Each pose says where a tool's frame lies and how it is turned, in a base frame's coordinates. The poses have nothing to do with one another.
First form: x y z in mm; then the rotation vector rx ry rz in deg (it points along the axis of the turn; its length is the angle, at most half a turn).
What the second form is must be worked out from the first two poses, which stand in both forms.
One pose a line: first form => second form
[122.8, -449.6, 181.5, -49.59, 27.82, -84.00] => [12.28, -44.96, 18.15, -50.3, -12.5, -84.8]
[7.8, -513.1, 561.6, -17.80, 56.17, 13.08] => [0.78, -51.31, 56.16, -16.6, 57.3, 5.3]
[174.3, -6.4, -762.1, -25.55, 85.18, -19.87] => [17.43, -0.64, -76.21, -86.6, 60.7, -82.9]
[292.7, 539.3, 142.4, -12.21, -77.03, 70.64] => [29.27, 53.93, 14.24, -67.3, -37.4, 108.0]
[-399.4, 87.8, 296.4, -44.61, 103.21, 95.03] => [-39.94, 8.78, 29.64, 96.3, 47.7, -176.5]
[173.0, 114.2, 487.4, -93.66, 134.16, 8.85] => [17.30, 11.42, 48.74, -175.7, 16.7, -109.5]
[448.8, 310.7, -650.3, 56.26, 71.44, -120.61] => [44.88, 31.07, -65.03, -58.7, 51.9, -174.8]
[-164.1, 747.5, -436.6, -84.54, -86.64, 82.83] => [-16.41, 74.75, -43.66, -105.1, 15.8, 103.6]
